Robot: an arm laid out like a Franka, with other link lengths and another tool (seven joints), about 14 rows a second.
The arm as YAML. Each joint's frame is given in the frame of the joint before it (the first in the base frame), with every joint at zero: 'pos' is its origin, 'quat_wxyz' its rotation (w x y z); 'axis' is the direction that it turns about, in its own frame. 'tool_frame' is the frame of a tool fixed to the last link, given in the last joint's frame.
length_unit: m
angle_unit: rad
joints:
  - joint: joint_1
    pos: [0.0, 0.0, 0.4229]
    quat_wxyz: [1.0, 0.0, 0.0, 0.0]
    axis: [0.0, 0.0, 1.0]
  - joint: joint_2
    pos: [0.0, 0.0, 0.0]
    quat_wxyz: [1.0, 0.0, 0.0, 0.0]
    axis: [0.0, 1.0, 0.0]
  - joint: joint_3
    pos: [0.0, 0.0, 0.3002]
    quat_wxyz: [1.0, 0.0, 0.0, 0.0]
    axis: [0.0, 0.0, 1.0]
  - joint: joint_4
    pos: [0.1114, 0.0, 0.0]
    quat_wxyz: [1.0, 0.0, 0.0, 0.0]
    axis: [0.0, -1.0, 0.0]
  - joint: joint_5
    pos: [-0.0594, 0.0, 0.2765]
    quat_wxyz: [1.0, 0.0, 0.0, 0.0]
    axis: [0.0, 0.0, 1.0]
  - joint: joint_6
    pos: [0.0, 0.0, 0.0]
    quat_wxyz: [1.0, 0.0, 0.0, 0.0]
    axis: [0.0, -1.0, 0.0]
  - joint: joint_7
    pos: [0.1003, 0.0, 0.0]
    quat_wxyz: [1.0, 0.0, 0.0, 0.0]
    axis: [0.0, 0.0, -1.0]
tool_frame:
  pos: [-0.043, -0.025, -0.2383]
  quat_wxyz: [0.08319, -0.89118, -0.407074, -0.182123]
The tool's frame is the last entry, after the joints.
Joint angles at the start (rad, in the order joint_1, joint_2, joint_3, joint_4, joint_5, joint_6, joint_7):
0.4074 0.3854 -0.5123 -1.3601 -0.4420 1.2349 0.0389
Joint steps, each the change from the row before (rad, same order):
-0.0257 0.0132 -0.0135 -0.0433 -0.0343 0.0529 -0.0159
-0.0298 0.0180 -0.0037 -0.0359 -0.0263 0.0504 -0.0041
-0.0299 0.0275 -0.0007 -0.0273 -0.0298 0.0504 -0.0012
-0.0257 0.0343 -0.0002 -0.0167 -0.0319 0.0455 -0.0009
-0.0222 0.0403 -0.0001 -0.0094 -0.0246 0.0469 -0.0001
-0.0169 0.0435 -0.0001 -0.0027 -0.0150 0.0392 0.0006
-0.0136 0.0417 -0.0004 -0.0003 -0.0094 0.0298 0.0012
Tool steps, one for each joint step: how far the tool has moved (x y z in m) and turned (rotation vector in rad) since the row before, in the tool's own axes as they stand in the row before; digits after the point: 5 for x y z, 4 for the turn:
-0.01156 0.01806 0.01690 -0.0116 -0.0375 -0.0023
-0.00729 0.01459 0.01819 -0.0091 -0.0312 0.0002
-0.00450 0.01460 0.01881 -0.0142 -0.0357 -0.0042
-0.00189 0.01378 0.01745 -0.0178 -0.0386 -0.0100
0.00262 0.01238 0.01784 -0.0175 -0.0318 -0.0153
0.00594 0.00896 0.01714 -0.0113 -0.0270 -0.0170
0.00616 0.00595 0.01605 -0.0046 -0.0250 -0.0151

